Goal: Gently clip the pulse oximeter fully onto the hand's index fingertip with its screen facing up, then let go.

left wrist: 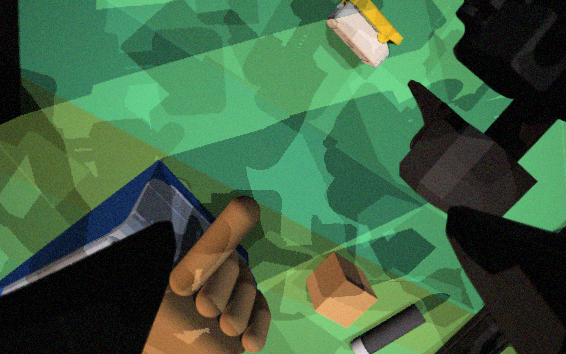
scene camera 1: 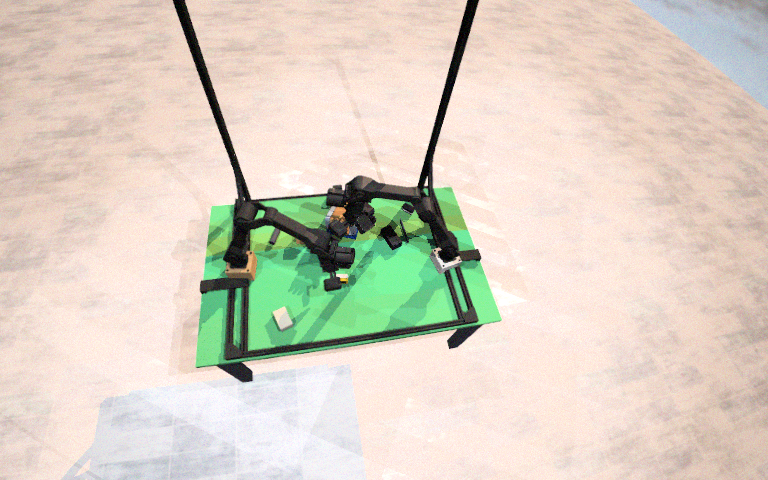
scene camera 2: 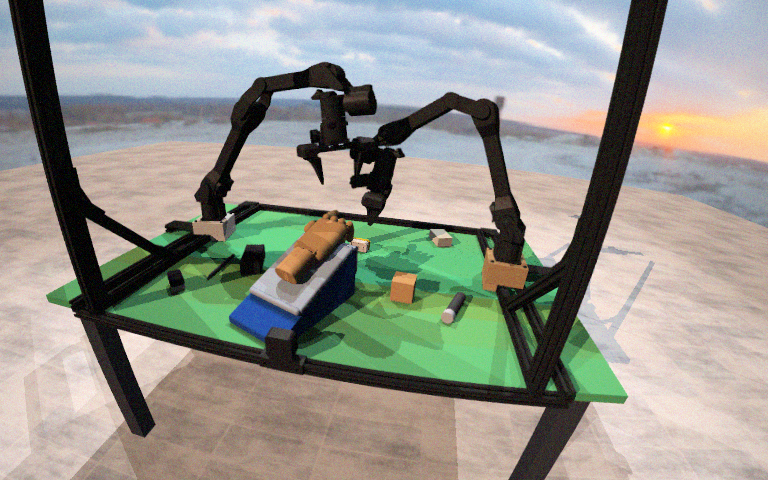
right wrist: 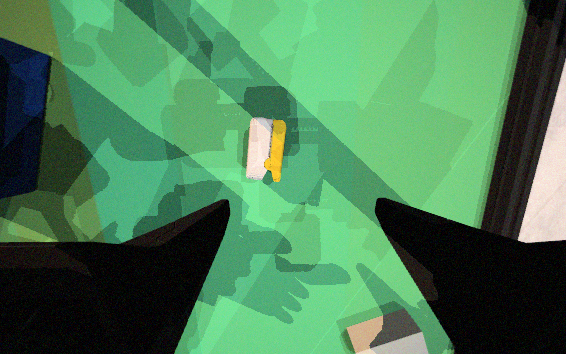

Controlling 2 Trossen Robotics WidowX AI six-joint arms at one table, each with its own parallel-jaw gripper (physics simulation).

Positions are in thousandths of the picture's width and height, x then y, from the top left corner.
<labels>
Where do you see a blue and grey block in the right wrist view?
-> At 56, 191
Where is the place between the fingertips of my right gripper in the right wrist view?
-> At 534, 581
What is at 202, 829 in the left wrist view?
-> My left gripper.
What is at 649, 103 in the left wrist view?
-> A pulse oximeter.
</labels>
